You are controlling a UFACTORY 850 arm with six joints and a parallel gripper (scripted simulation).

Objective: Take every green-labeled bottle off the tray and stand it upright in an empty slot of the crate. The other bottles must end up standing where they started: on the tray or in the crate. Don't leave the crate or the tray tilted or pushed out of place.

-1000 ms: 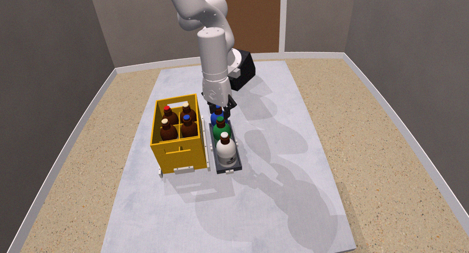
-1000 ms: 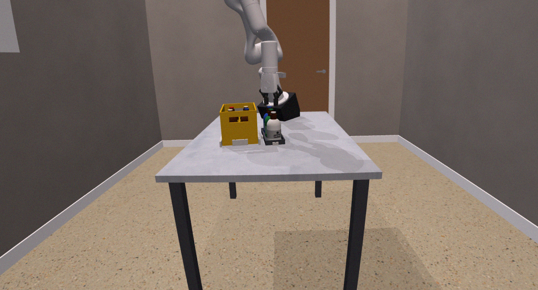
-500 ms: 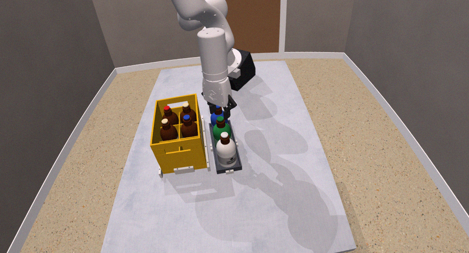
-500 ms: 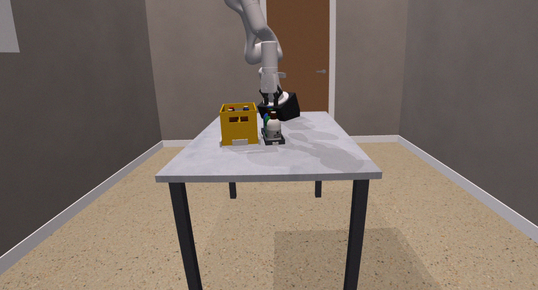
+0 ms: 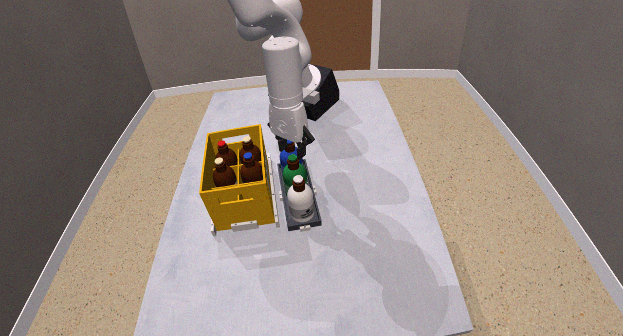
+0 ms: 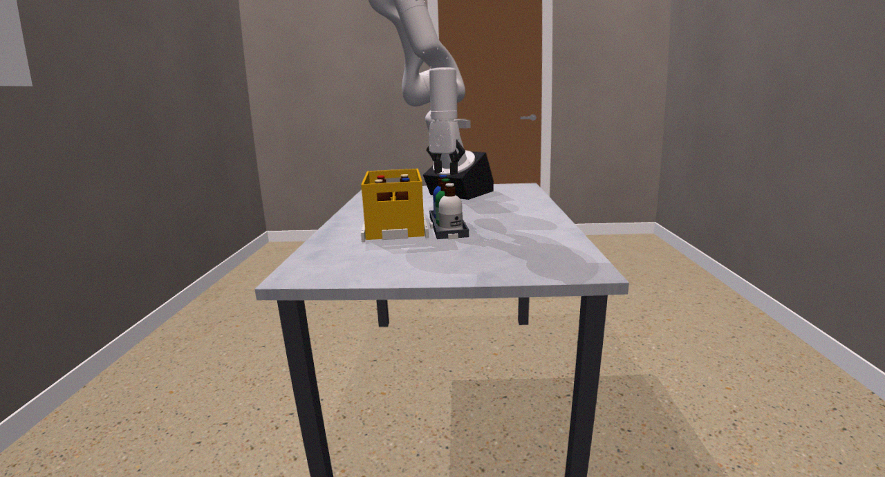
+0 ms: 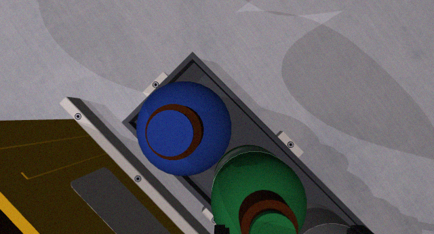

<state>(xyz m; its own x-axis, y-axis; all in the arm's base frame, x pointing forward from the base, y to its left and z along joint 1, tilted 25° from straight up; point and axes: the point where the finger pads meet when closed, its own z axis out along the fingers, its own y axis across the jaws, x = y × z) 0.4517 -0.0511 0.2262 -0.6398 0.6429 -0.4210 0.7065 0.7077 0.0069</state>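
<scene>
Now: hand 11 cm above the green-labeled bottle. Round my hand: dark tray 18 cm below; then white-labeled bottle 11 cm below, 8 cm ahead; then blue-labeled bottle 11 cm below, 8 cm behind.
</scene>
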